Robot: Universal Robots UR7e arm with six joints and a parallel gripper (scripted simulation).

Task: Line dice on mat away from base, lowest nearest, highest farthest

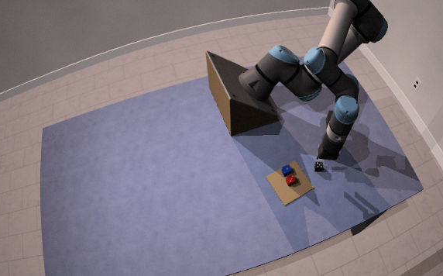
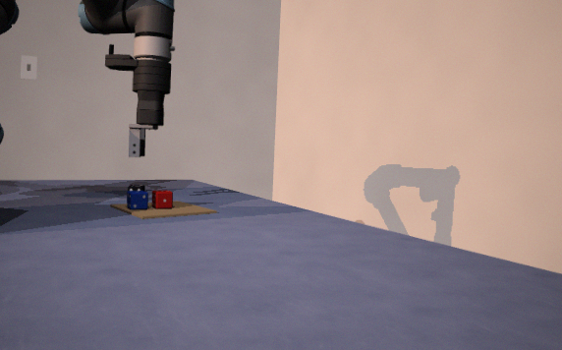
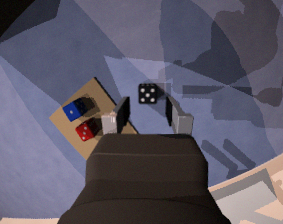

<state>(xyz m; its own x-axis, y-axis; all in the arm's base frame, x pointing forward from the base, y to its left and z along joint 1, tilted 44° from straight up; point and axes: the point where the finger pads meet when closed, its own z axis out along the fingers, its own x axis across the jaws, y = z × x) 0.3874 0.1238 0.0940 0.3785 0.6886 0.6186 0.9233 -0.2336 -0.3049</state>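
Now: hand 9 cm above the black die. The rest, counted from my hand: red die (13 cm to the right, 9 cm below, 2 cm ahead); then blue die (13 cm to the right, 9 cm below, 2 cm behind); then tan mat (13 cm to the right, 11 cm below, 2 cm ahead).
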